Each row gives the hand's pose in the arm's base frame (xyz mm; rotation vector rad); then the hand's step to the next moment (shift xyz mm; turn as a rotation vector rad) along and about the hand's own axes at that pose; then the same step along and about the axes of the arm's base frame.
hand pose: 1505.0 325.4 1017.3 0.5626 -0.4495 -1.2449
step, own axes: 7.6 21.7 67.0 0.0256 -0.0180 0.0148
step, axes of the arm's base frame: -22.1 -12.9 66.1 -0.0157 -0.0309 0.0008
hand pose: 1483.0 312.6 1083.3 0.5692 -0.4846 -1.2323
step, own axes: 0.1 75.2 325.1 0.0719 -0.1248 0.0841
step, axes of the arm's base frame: -148.9 -28.9 297.2 -0.1251 -0.1096 -0.0129
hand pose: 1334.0 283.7 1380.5 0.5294 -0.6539 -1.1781
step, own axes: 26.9 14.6 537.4 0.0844 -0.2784 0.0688
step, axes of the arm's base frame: -365.1 -43.0 393.2 -0.2130 -0.1672 -0.1266
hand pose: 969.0 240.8 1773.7 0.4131 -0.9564 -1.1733
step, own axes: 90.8 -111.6 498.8 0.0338 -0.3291 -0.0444
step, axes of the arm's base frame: -461.2 -28.4 236.6 -0.1552 -0.1618 -0.2473
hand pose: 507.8 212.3 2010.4 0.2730 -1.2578 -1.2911
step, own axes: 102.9 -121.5 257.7 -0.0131 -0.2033 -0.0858
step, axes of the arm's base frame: -296.8 -5.8 60.5 -0.0416 -0.0995 -0.1930
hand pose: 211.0 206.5 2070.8 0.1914 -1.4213 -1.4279
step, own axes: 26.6 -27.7 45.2 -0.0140 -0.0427 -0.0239
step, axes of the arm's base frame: -59.1 1.4 4.7 0.0003 -0.0164 -0.0482
